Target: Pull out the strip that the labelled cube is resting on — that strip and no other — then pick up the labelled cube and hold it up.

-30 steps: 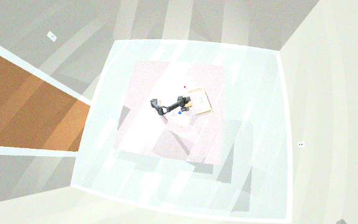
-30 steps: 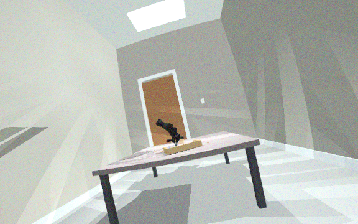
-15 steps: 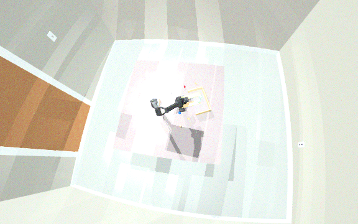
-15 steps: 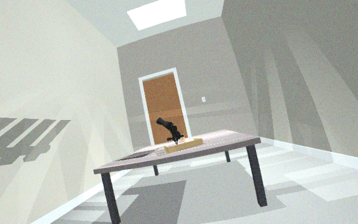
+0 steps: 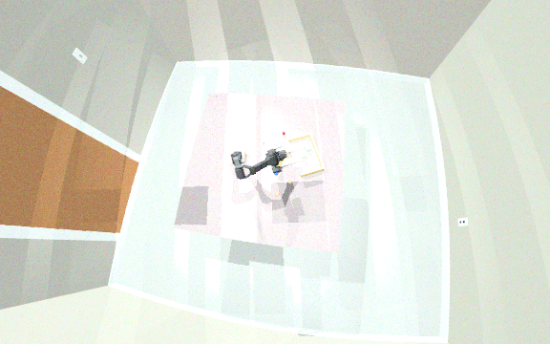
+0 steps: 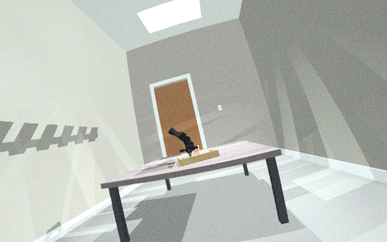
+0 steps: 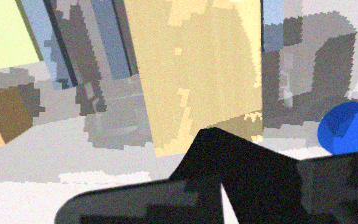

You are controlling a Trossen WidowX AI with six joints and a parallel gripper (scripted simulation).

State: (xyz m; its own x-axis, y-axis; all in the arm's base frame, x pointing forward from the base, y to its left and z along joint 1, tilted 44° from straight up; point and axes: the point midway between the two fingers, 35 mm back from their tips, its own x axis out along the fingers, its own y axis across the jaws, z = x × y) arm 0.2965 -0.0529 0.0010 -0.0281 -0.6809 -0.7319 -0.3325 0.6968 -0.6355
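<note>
My gripper tip is now 7 cm to the left of the small blue thing and 2 cm short of it. Also, from my gripper tip: small red thing: 28 cm to the left, 5 cm ahead.
</note>
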